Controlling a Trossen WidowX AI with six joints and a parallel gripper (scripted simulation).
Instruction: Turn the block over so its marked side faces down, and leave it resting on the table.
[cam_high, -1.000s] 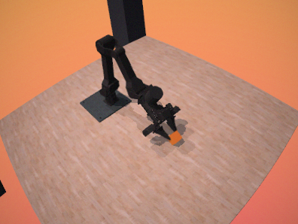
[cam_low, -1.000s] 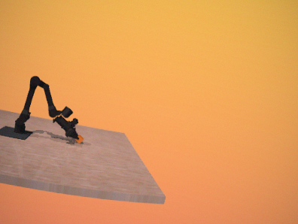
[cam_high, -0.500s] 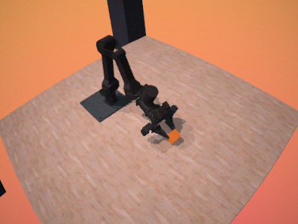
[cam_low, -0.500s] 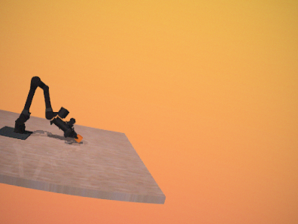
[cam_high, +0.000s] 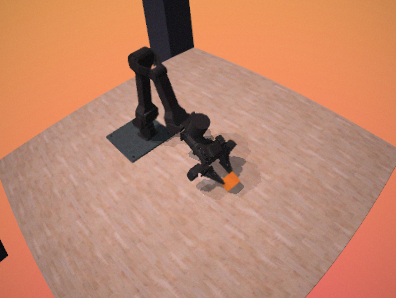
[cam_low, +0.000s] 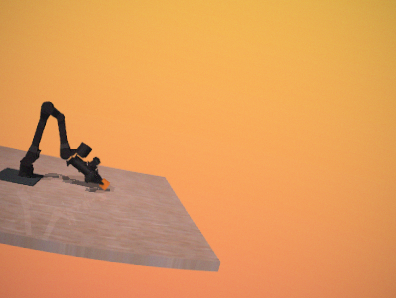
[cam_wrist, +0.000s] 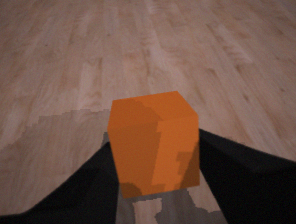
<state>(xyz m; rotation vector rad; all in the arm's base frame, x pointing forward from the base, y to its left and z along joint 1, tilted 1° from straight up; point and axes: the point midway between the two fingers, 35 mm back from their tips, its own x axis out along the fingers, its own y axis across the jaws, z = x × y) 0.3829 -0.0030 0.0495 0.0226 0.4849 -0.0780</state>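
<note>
The block is 10 mm below my gripper tip.
</note>
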